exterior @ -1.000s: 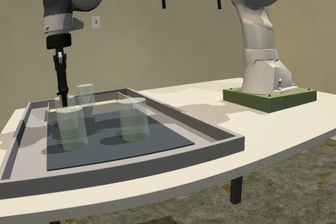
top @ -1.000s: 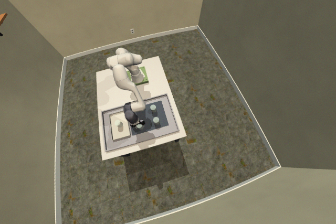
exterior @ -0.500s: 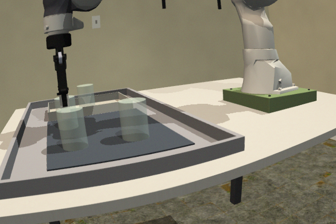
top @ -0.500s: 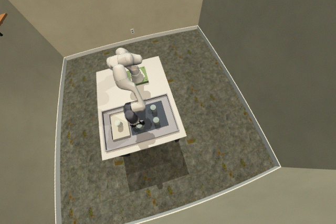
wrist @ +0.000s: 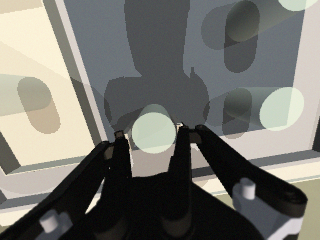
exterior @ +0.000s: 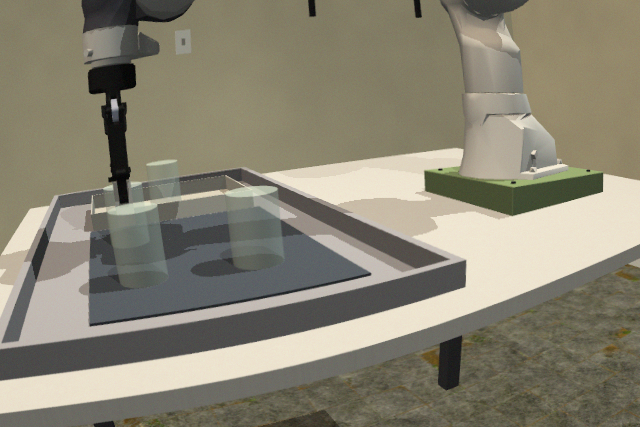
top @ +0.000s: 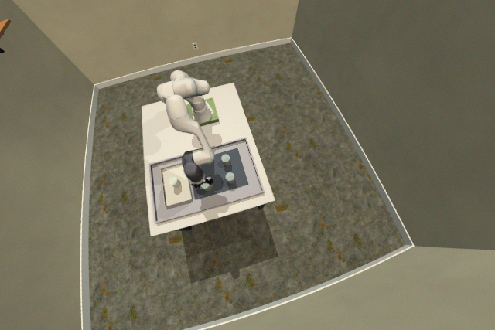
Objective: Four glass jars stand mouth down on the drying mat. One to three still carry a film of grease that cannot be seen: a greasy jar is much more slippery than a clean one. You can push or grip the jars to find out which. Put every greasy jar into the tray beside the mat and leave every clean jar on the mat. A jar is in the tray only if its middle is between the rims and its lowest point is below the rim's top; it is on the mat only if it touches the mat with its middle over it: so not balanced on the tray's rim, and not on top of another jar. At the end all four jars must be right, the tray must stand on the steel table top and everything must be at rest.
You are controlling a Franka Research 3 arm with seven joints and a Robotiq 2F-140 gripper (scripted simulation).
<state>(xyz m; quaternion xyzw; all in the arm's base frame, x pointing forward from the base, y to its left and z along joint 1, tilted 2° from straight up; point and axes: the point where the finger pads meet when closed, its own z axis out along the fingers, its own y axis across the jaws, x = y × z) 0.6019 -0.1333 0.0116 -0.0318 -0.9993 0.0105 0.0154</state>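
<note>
Now: the cream tray 10 cm behind my hand, 22 cm to the right of it and 6 cm below it. The rest, counted from my hand: dark mat: 8 cm behind, 10 cm to the left, 6 cm below.
</note>
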